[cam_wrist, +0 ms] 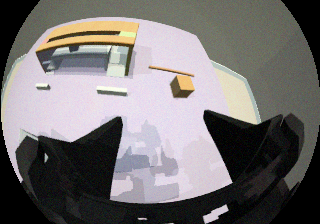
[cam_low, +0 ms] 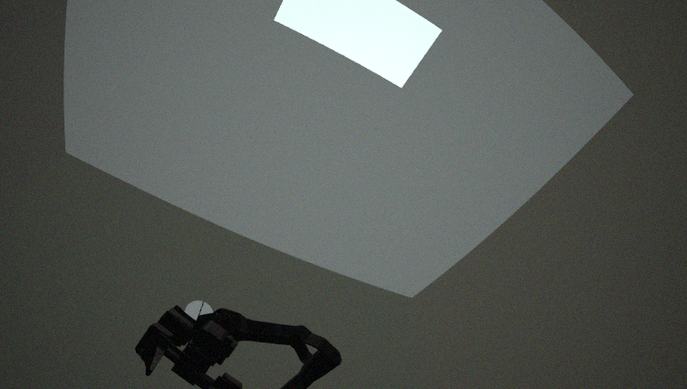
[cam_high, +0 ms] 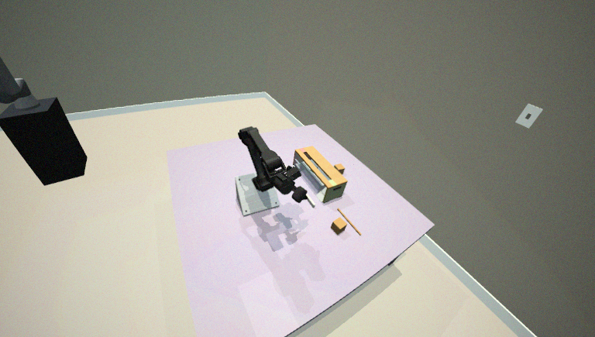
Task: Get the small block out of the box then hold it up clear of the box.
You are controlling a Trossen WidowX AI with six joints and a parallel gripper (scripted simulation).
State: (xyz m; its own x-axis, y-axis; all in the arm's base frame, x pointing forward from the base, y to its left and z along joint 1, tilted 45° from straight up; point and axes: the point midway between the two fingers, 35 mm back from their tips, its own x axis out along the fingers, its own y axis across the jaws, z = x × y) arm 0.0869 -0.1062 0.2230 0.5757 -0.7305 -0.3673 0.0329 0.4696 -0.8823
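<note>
Right now the wooden box is 260 mm ahead of my gripper tip, 200 mm to the left of it and 130 mm below it. From my gripper tip the other things lie so: thin wooden stick 240 mm ahead, 160 mm to the right, 190 mm below.
</note>
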